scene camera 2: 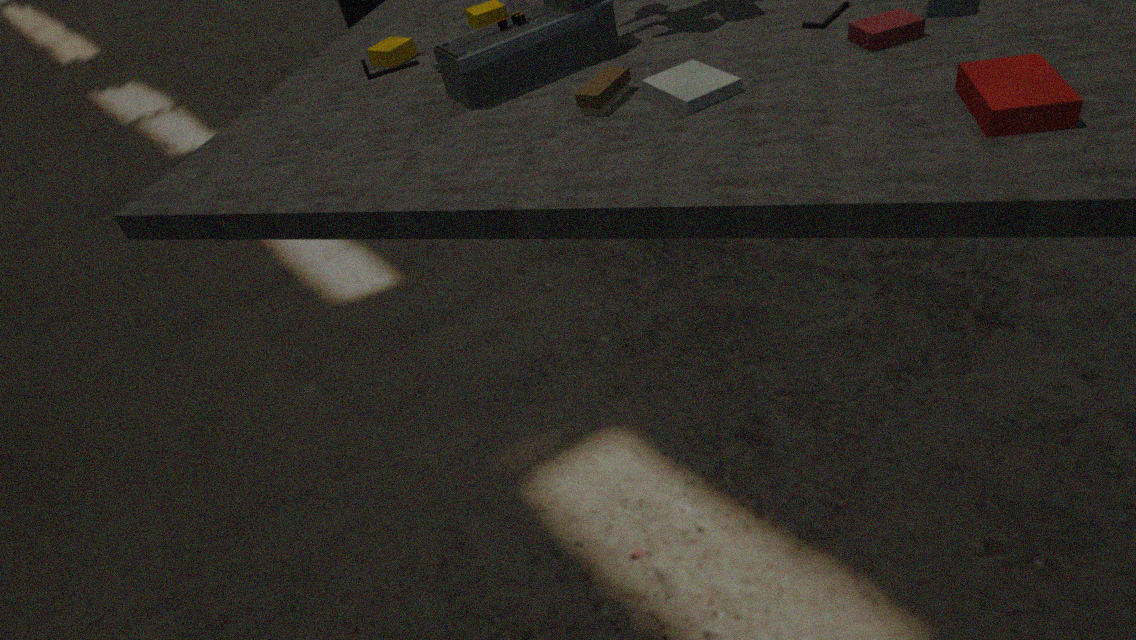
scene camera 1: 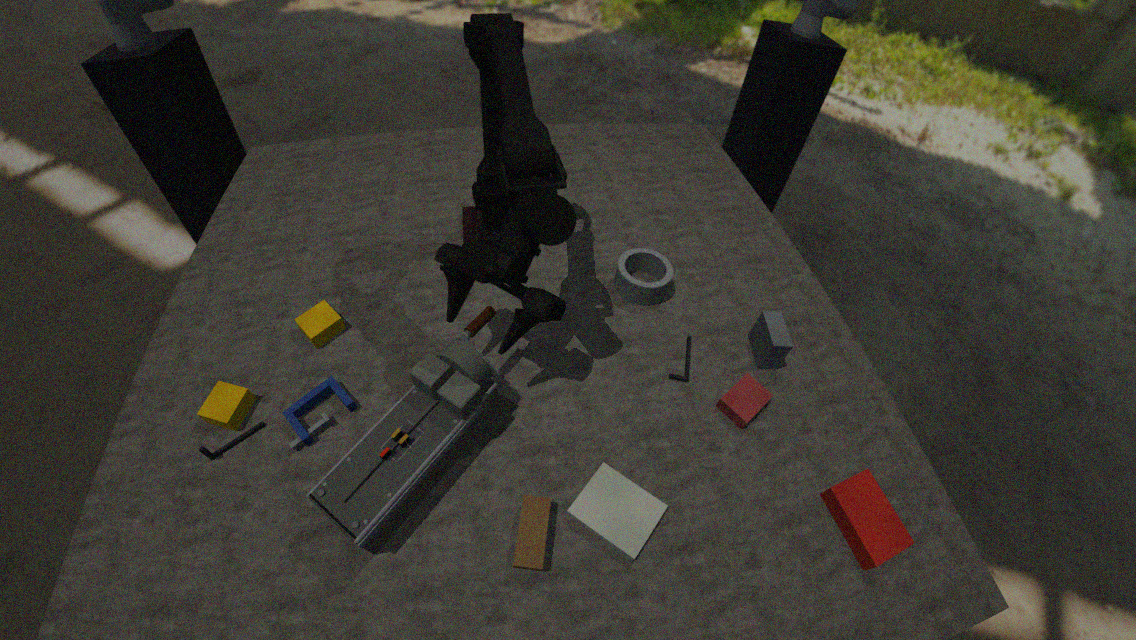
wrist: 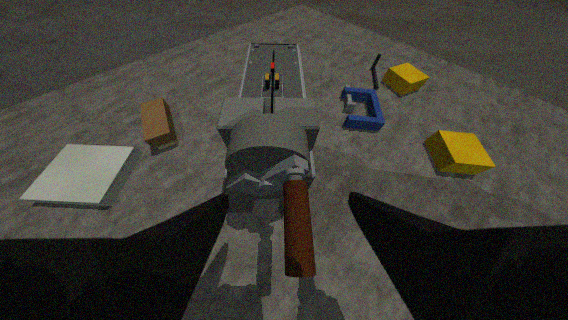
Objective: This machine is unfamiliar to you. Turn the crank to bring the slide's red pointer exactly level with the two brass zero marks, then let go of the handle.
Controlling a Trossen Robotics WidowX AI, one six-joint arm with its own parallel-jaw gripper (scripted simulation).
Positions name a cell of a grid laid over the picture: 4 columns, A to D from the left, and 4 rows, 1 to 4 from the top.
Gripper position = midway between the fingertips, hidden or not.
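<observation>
My gripper (scene camera 1: B3) is open and holds nothing. Also here: a brown block (scene camera 1: B4) (scene camera 2: C1) (wrist: B2), a white plate (scene camera 1: C4) (wrist: A3), and a blue clamp (scene camera 1: B3) (wrist: C2).
</observation>
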